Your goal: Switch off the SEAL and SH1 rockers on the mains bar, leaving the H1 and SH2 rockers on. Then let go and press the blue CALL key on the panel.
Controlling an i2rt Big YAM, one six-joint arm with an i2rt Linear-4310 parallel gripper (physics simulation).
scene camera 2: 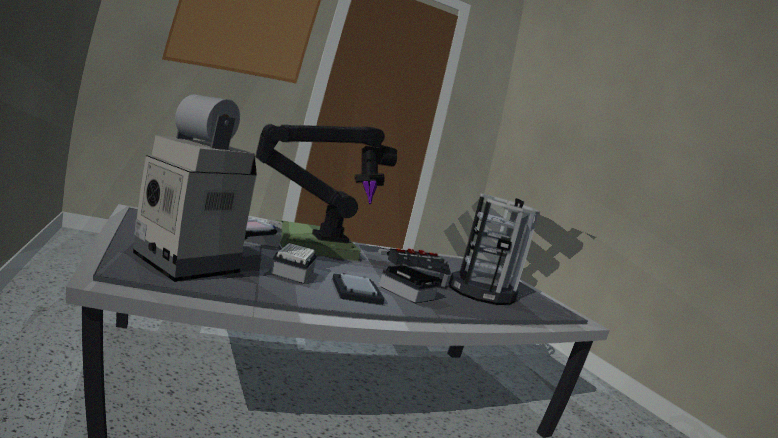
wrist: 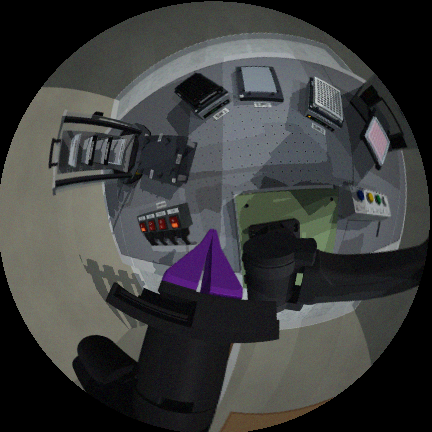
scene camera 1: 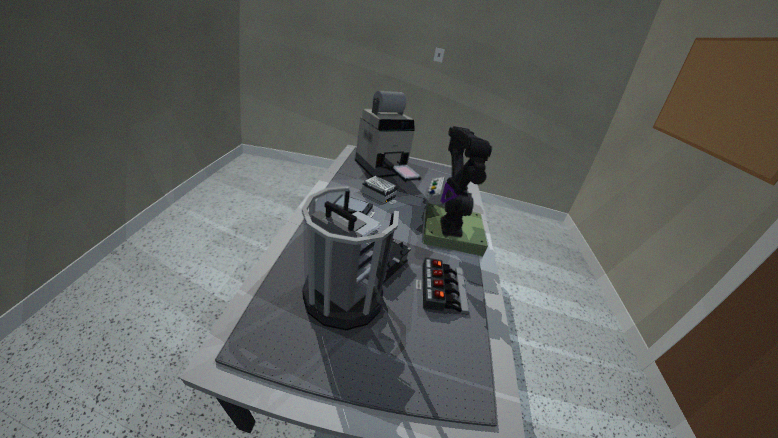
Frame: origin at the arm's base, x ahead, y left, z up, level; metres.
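Seen in the pictures: gripper, fingertip midpoint: (scene camera 2: pixel 370 203) (wrist: pixel 211 232) (scene camera 1: pixel 441 202); arm's base, link origin: (scene camera 2: pixel 330 238) (wrist: pixel 274 238) (scene camera 1: pixel 450 228).
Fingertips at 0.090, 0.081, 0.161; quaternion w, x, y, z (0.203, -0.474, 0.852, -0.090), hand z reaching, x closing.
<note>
Pixels of each thing's top centre, then the offset from my fingertips to it, as dx, dy, dz.
- H1 rocker, top centre: (wrist: pixel 172 222) (scene camera 1: pixel 437 262) -0.010, +0.173, -0.148
- SH2 rocker, top centre: (scene camera 1: pixel 439 292) (wrist: pixel 141 227) -0.008, +0.323, -0.148
- SEAL rocker, top centre: (wrist: pixel 160 224) (scene camera 1: pixel 438 271) -0.009, +0.223, -0.148
- SH1 rocker, top centre: (scene camera 1: pixel 439 281) (wrist: pixel 149 225) -0.009, +0.273, -0.148
- blue CALL key, top centre: (wrist: pixel 362 195) (scene camera 1: pixel 432 190) -0.016, -0.334, -0.126
- panel, top centre: (scene camera 2: pixel 252 217) (wrist: pixel 377 208) (scene camera 1: pixel 439 183) -0.052, -0.403, -0.117
- caged plate tower, top centre: (scene camera 1: pixel 351 202) (scene camera 2: pixel 508 196) +0.296, +0.357, +0.149
- tall sealer machine, top centre: (scene camera 2: pixel 215 97) (scene camera 1: pixel 392 92) +0.269, -0.663, +0.255
My gripper (scene camera 1: pixel 444 200) (scene camera 2: pixel 370 201) (wrist: pixel 211 232) is shut and empty, pointing down high above the table. In the wrist view its purple fingertips show between the mains bar (scene camera 1: pixel 433 306) (scene camera 2: pixel 419 260) (wrist: pixel 185 216) and the green base. The H1 rocker (scene camera 1: pixel 437 263) (wrist: pixel 174 222) and SH2 rocker (scene camera 1: pixel 439 294) (wrist: pixel 143 226) glow orange. The SEAL rocker (scene camera 1: pixel 437 273) (wrist: pixel 161 223) and SH1 rocker (scene camera 1: pixel 438 282) (wrist: pixel 152 225), between them, are darker red. The blue CALL key (scene camera 1: pixel 432 191) (wrist: pixel 360 195) is at one end of the panel (wrist: pixel 370 211), beyond the base and apart from my gripper.
The green base (scene camera 1: pixel 454 245) (scene camera 2: pixel 348 251) (wrist: pixel 245 200) carries the arm. A caged plate tower (scene camera 1: pixel 317 272) (scene camera 2: pixel 525 255) stands near the mains bar. A tall sealer machine (scene camera 1: pixel 370 138) (scene camera 2: pixel 217 217) stands at the far end. Low plate units line the table side opposite the base.
</note>
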